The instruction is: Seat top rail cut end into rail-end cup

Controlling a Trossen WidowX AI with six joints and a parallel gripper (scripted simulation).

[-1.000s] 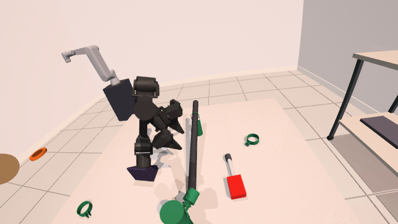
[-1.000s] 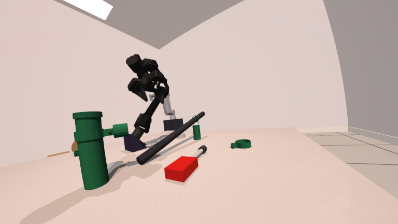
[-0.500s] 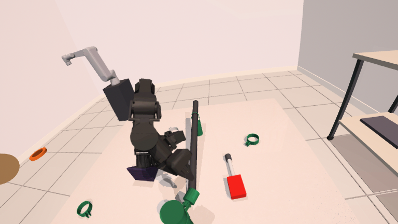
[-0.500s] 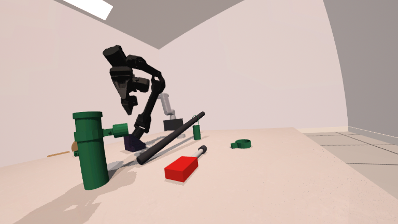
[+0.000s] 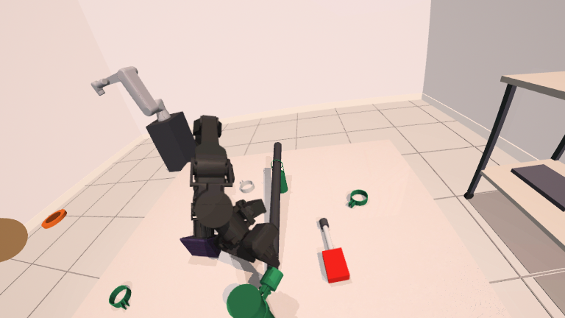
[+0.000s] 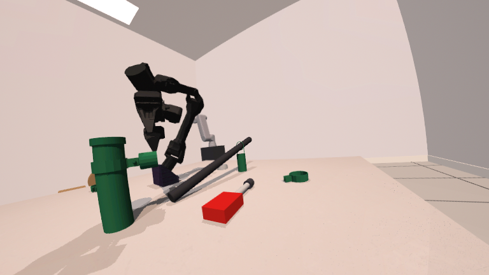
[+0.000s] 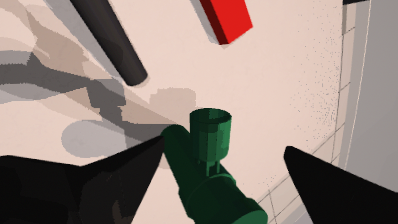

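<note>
Now: the green rail-end cup 30 mm to the right of my gripper tip and 40 mm below it. Round my gripper tip: small green post (30 mm behind, 460 mm to the left, 80 mm below); then red-headed mallet (150 mm ahead, 160 mm to the left, 170 mm below).
</note>
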